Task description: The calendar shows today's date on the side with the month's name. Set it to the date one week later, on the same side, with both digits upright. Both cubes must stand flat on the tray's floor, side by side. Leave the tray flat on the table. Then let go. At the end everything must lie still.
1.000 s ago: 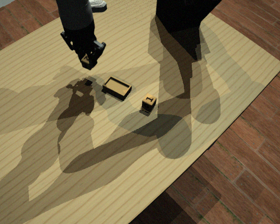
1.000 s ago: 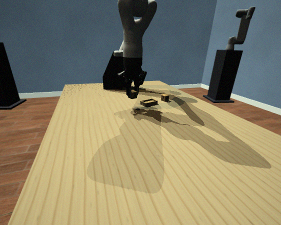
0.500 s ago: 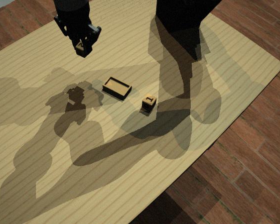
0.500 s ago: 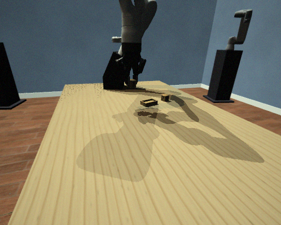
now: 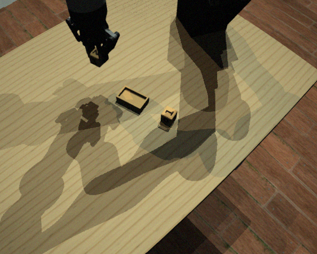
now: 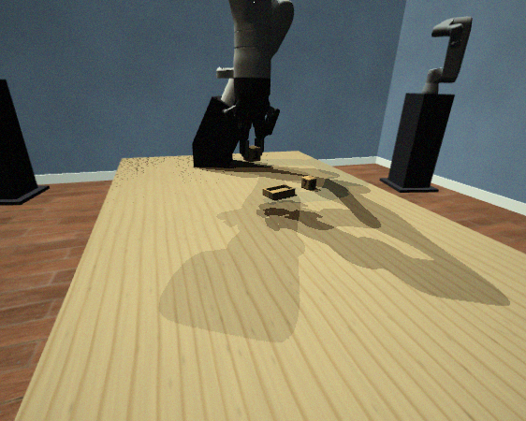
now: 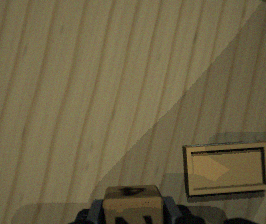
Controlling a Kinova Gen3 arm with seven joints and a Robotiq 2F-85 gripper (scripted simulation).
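My gripper is now 12 cm above the wooden tray, 8 cm to the right of it and 5 cm past it. From my hand the other things lie so: cube: 1 cm below.
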